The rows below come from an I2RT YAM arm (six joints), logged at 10 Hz.
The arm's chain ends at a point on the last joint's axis. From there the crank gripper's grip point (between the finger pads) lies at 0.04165 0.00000 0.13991 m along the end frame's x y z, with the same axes.
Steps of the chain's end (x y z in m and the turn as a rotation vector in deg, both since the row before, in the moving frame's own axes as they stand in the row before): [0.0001, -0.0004, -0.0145, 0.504, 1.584, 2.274]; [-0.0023, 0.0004, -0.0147, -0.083, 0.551, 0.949]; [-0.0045, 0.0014, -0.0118, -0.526, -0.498, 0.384]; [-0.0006, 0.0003, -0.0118, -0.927, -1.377, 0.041]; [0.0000, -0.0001, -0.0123, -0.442, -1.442, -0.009]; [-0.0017, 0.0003, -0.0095, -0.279, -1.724, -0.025]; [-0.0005, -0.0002, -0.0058, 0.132, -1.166, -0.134]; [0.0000, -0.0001, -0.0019, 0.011, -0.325, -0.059]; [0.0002, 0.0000, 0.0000, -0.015, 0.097, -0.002]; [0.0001, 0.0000, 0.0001, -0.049, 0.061, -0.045]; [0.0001, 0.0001, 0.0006, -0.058, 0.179, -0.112]
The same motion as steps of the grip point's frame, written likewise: [0.0039, 0.0001, -0.0157, 0.504, 1.584, 2.274]; [-0.0010, 0.0013, -0.0151, -0.083, 0.551, 0.949]; [-0.0057, 0.0030, -0.0115, -0.526, -0.498, 0.384]; [-0.0040, 0.0026, -0.0109, -0.927, -1.377, 0.041]; [-0.0035, 0.0010, -0.0113, -0.442, -1.442, -0.009]; [-0.0059, 0.0010, -0.0083, -0.279, -1.724, -0.025]; [-0.0034, -0.0006, -0.0050, 0.132, -1.166, -0.134]; [-0.0008, -0.0002, -0.0017, 0.011, -0.325, -0.059]; [0.0004, 0.0000, -0.0001, -0.015, 0.097, -0.002]; [0.0002, 0.0001, 0.0001, -0.049, 0.061, -0.045]; [0.0005, 0.0002, 0.0005, -0.058, 0.179, -0.112]
